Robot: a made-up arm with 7 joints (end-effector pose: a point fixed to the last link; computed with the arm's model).
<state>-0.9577 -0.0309 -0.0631 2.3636 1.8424 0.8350 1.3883</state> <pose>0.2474 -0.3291 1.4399 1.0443 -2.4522 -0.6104</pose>
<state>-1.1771 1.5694 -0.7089 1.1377 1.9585 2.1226 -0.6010</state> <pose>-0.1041 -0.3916 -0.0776 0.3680 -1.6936 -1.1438</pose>
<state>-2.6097 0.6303 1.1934 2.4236 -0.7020 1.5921 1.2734</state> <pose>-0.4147 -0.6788 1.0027 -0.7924 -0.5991 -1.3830</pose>
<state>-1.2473 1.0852 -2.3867 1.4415 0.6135 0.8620 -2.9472</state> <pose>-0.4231 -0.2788 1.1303 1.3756 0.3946 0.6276</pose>
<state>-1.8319 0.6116 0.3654 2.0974 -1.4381 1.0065 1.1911</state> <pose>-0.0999 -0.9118 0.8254 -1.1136 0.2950 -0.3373</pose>
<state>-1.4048 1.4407 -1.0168 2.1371 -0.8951 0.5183 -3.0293</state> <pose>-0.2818 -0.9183 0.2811 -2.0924 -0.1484 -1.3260</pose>
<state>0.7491 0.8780 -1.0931 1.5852 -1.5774 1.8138 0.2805</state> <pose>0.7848 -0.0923 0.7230 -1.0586 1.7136 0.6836</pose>
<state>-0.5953 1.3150 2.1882 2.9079 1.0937 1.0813 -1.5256</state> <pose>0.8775 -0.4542 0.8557 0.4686 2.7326 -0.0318</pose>
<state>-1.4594 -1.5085 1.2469 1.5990 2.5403 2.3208 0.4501</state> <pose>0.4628 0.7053 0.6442 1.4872 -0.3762 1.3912</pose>
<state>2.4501 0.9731 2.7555 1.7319 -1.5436 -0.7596 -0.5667</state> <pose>-0.1994 0.1000 1.2546 2.2033 -1.7829 -1.2142</pose>
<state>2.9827 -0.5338 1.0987 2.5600 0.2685 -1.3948 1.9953</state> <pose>0.3306 -0.1136 1.2701 1.2312 1.8444 -1.7488</pose>
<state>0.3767 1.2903 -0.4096 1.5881 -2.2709 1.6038 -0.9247</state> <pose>0.8306 -0.0405 0.1157 -0.0759 -2.6400 -0.7079</pose>
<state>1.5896 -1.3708 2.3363 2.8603 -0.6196 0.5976 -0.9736</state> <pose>-0.0743 -1.0192 0.6641 0.3415 1.2468 1.1617</pose>
